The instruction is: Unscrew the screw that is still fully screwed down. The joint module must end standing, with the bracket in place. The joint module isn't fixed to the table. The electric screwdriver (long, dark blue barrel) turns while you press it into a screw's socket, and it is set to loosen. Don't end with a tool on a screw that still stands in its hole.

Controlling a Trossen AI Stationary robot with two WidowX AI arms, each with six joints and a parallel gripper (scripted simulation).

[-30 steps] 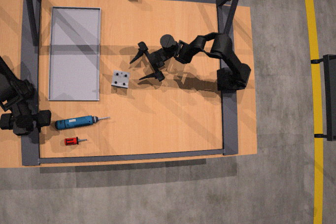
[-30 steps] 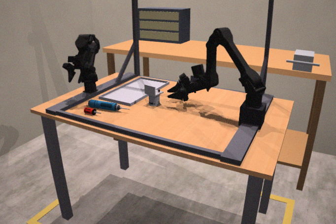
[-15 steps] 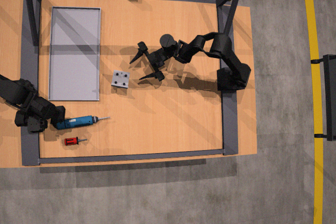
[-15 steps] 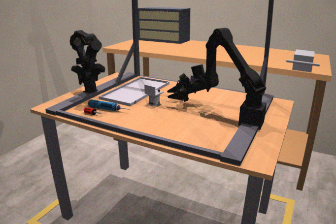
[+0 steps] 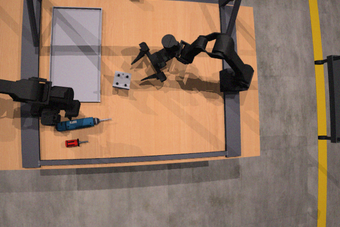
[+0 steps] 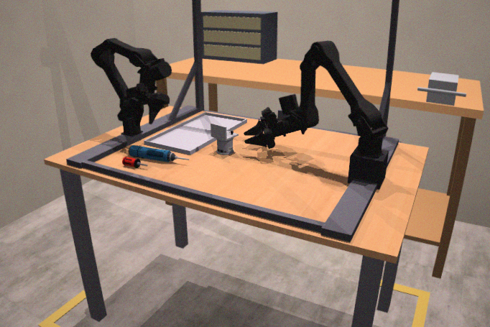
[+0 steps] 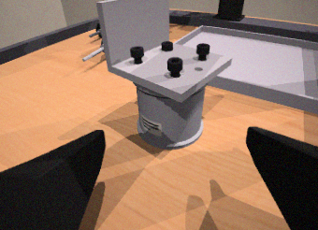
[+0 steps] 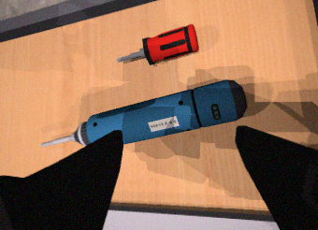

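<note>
My left gripper is now 9 cm to the left of the grey cylinder, 5 cm short of it and 3 cm above it. The rest, counted from my left hand: l-shaped bracket: 9 cm to the right, 5 cm ahead, 1 cm above; then bit: 21 cm ahead, 17 cm to the right, 4 cm below; then shallow grey tray: 28 cm to the right, 9 cm behind, 6 cm below.
</note>
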